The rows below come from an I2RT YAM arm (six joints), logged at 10 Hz.
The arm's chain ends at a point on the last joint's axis. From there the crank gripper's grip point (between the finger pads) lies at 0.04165 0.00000 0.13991 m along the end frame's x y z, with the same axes.
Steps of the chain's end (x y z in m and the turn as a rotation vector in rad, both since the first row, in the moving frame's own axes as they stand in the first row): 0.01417, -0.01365, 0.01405, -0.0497, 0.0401, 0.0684; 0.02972, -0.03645, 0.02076, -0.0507, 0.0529, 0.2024; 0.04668, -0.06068, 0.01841, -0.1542, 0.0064, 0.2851; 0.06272, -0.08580, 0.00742, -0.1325, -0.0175, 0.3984; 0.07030, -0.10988, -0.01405, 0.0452, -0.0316, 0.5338; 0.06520, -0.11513, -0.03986, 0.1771, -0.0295, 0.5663
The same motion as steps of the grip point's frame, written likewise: 0.01940, -0.00371, 0.01203, -0.0497, 0.0401, 0.0684; 0.03544, -0.02036, 0.01799, -0.0507, 0.0529, 0.2024; 0.04283, -0.02771, 0.01559, -0.1542, 0.0064, 0.2851; 0.05344, -0.05213, 0.00581, -0.1325, -0.0175, 0.3984; 0.06192, -0.09590, -0.01251, 0.0452, -0.0316, 0.5338; 0.06162, -0.11749, -0.03886, 0.1771, -0.0295, 0.5663
